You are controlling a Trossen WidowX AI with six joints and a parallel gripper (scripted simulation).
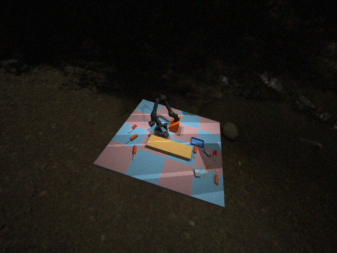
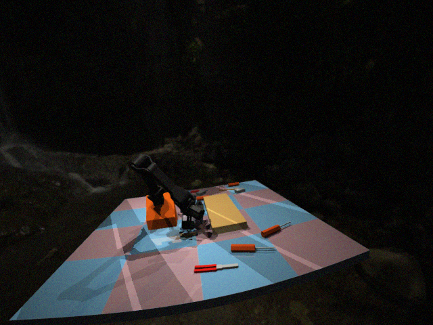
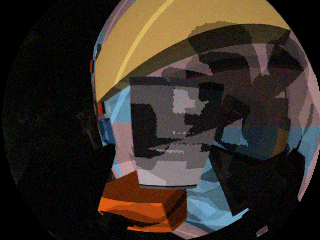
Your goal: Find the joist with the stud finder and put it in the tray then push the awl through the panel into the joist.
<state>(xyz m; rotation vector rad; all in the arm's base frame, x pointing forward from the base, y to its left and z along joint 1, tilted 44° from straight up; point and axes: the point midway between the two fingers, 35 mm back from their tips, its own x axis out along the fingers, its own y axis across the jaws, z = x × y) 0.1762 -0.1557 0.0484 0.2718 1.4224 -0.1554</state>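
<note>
The stud finder lies 1 cm behind my gripper tip, 3 cm to the left of it and 3 cm below it. The rest, counted from my gripper tip: awl: 12 cm to the right, 5 cm below; blue tray: 1 cm behind, 44 cm to the left, 4 cm below.
</note>
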